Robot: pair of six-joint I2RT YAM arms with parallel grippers.
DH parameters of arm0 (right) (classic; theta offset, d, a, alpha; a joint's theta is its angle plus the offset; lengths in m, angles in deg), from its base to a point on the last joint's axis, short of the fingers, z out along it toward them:
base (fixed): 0 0 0 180
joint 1: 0 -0.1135 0.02 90
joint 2: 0 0 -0.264 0
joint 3: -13.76 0 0.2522 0
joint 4: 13.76 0 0.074 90
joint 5: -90 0 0 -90
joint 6: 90 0.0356 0 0
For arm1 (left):
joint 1: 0 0.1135 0.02 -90
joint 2: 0 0 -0.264 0
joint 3: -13.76 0 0.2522 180
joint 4: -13.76 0 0.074 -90
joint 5: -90 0 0 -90
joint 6: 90 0.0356 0 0
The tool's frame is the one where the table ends.
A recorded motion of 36 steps. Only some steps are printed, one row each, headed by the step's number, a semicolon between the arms.
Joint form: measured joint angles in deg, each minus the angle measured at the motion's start. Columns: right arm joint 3, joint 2, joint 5, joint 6, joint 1, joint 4; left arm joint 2, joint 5, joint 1, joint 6, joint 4, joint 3.
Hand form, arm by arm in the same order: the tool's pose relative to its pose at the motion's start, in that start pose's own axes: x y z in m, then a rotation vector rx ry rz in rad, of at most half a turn. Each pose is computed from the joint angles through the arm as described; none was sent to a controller.
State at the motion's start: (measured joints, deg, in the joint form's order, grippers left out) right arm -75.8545 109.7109 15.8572 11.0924 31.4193 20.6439; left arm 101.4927 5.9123 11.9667 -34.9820 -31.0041 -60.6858
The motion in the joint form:
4: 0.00 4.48 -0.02 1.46 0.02 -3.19; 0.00 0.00 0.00 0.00 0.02 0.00
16: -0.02 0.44 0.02 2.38 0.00 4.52; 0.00 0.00 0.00 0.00 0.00 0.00
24: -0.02 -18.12 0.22 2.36 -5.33 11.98; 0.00 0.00 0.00 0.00 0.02 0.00
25: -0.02 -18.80 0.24 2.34 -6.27 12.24; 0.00 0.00 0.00 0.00 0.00 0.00
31: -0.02 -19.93 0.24 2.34 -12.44 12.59; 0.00 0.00 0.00 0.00 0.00 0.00
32: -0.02 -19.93 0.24 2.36 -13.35 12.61; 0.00 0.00 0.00 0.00 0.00 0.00
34: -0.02 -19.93 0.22 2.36 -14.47 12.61; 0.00 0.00 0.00 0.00 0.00 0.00
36: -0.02 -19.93 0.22 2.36 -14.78 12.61; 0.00 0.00 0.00 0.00 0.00 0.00
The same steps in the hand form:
4: 0.0064 -0.0092 0.0268 0.0050 0.0210 0.0319; 0.0000 0.0000 0.0000 0.0002 -0.0003 0.0000
16: 0.0094 -0.0025 0.0022 0.0173 0.0811 0.0651; 0.0000 0.0000 0.0000 0.0000 0.0000 0.0000
24: 0.0026 0.0641 -0.1034 -0.0781 -0.0682 -0.0584; 0.0000 0.0000 0.0000 0.0002 -0.0003 0.0000
25: 0.0044 0.0704 -0.1065 -0.0895 -0.0693 -0.0728; 0.0000 0.0000 0.0000 0.0000 0.0000 0.0000
31: 0.0171 0.1064 -0.1075 -0.1544 -0.0448 -0.1564; 0.0000 0.0000 0.0000 0.0000 0.0000 0.0000
32: 0.0193 0.1113 -0.1068 -0.1634 -0.0390 -0.1678; 0.0000 0.0000 0.0000 0.0000 0.0000 0.0000
34: 0.0220 0.1175 -0.1061 -0.1742 -0.0323 -0.1824; 0.0000 0.0000 0.0000 0.0000 0.0000 0.0000
36: 0.0227 0.1192 -0.1059 -0.1773 -0.0304 -0.1864; 0.0000 0.0000 0.0000 0.0000 0.0000 0.0000

